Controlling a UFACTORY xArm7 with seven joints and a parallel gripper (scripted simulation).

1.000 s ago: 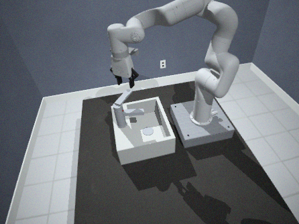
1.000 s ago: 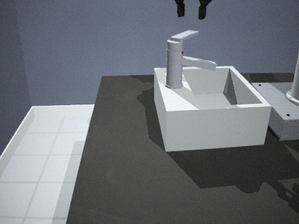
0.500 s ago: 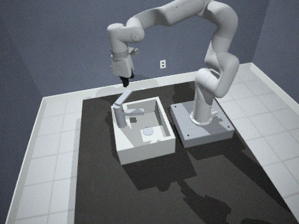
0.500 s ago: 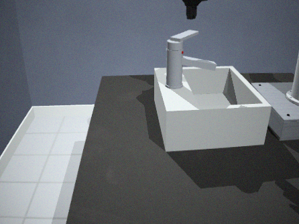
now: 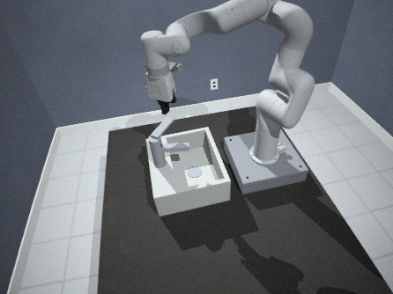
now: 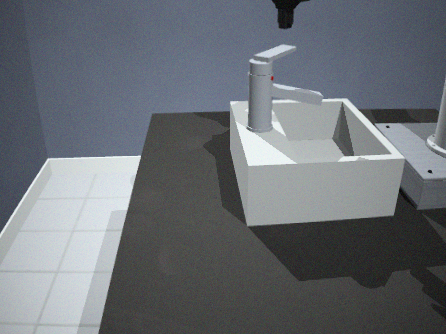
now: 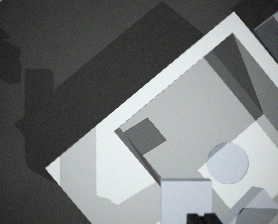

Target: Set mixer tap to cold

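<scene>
Now: hand 2 cm short of the flat lever, 3 cm to the right of it and 7 cm above it. Round my hand: white sink basin (6 cm behind, 7 cm to the left, 30 cm below); then grey mixer tap (4 cm ahead, 5 cm to the left, 11 cm below).
</scene>
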